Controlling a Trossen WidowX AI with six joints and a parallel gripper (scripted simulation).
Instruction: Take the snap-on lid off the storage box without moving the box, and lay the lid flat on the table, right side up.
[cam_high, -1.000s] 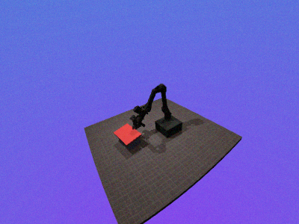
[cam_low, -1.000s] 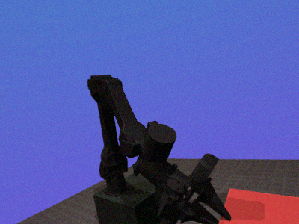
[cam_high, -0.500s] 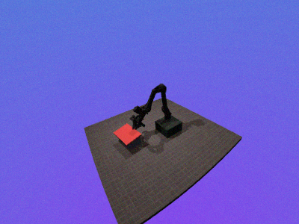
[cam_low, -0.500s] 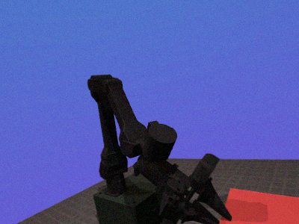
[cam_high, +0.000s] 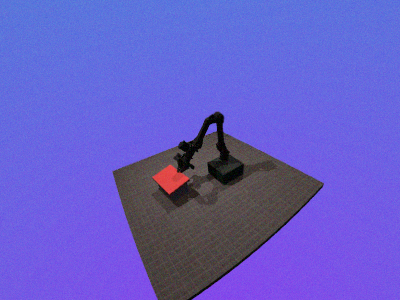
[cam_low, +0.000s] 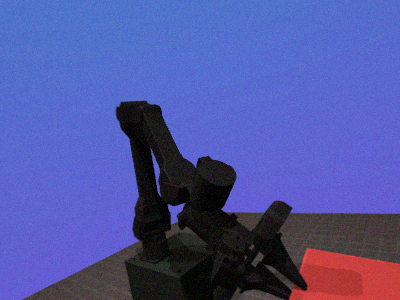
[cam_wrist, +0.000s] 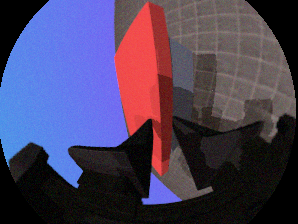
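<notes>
Now: the red lid 8 cm ahead of my gripper tip, 1 cm to the left of it and 1 cm below it. From my gripper tip the other things lie so: storage box 7 cm below, 7 cm ahead, 1 cm to the left.
</notes>
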